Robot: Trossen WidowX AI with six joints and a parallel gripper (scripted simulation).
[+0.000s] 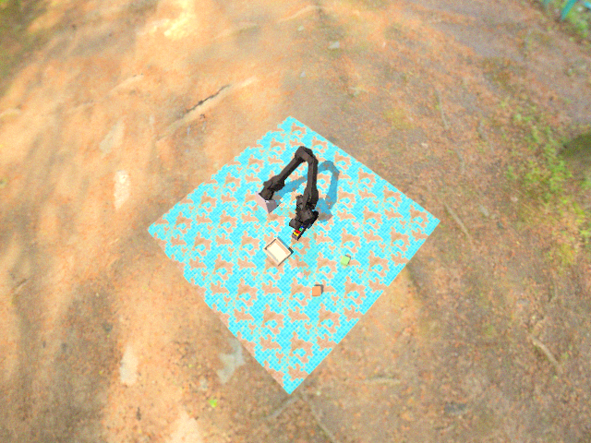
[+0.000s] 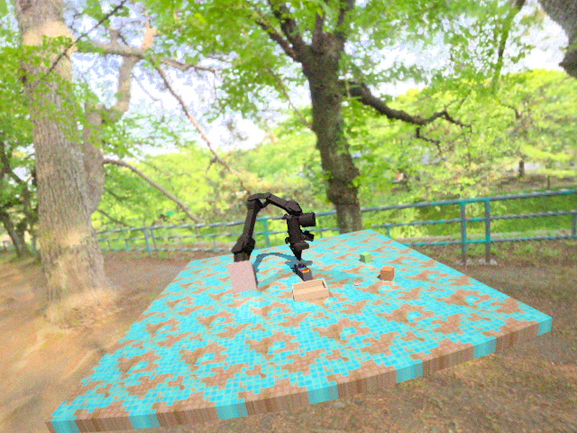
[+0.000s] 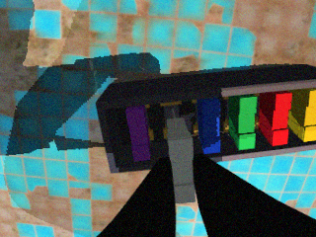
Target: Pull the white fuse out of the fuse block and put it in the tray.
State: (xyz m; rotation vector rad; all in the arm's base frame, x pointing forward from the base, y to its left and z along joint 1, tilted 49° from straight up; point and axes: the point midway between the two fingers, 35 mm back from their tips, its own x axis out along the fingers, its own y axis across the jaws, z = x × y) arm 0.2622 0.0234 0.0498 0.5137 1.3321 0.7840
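The purple fuse lies 4 cm below my gripper tip and 2 cm to the left of it. The rest, counted from my gripper tip: green fuse (4 cm to the right, 4 cm below, 1 cm ahead); white fuse (1 cm below); blue fuse (4 cm below, 2 cm to the right, 1 cm ahead).
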